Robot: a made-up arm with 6 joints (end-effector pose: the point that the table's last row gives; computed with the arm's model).
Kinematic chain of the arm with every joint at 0, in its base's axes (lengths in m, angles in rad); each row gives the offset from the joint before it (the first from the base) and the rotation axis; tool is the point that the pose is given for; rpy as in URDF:
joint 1: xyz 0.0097 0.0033 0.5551 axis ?
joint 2: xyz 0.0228 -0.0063 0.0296 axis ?
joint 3: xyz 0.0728 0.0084 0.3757 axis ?
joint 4: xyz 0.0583 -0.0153 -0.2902 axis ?
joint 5: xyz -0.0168 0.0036 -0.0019 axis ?
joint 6: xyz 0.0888 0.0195 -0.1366 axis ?
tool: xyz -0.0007 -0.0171 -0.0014 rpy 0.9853 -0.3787 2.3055
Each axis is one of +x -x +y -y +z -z.
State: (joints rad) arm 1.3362 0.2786 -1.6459 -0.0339 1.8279 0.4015
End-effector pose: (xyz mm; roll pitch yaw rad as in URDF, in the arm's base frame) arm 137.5 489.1 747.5 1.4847 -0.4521 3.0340
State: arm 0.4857 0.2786 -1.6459 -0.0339 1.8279 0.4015
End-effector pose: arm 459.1 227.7 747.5 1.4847 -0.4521 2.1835
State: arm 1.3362 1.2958 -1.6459 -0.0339 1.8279 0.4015
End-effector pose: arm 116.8 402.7 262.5 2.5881 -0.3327 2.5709
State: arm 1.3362 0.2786 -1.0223 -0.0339 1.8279 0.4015
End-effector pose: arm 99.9 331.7 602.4 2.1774 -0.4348 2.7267
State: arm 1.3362 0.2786 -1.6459 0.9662 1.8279 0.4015
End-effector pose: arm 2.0 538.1 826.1 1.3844 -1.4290 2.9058
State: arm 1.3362 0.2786 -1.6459 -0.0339 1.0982 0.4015
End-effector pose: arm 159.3 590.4 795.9 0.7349 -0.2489 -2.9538
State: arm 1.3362 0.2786 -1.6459 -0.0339 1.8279 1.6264
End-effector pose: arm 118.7 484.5 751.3 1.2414 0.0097 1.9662
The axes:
joint 1: +z
joint 2: +y
joint 3: +y
joint 4: -z
joint 5: +y
joint 6: -z

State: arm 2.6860 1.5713 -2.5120 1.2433 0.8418 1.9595
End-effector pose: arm -728.3 294.0 305.0 1.9668 -0.2270 1.8680
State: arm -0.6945 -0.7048 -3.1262 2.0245 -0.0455 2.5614
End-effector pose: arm -421.2 242.3 1207.7 -1.6413 -0.0636 -1.4564
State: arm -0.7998 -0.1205 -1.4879 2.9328 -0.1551 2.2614
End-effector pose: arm 289.4 -375.7 969.6 1.4815 1.0186 2.7710
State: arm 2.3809 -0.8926 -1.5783 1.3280 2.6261 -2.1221
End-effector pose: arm -15.2 -199.8 1081.0 1.0661 0.3317 1.6772
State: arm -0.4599 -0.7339 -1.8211 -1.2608 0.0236 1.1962
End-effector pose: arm 42.9 33.9 1304.0 -1.5841 0.7301 0.6168
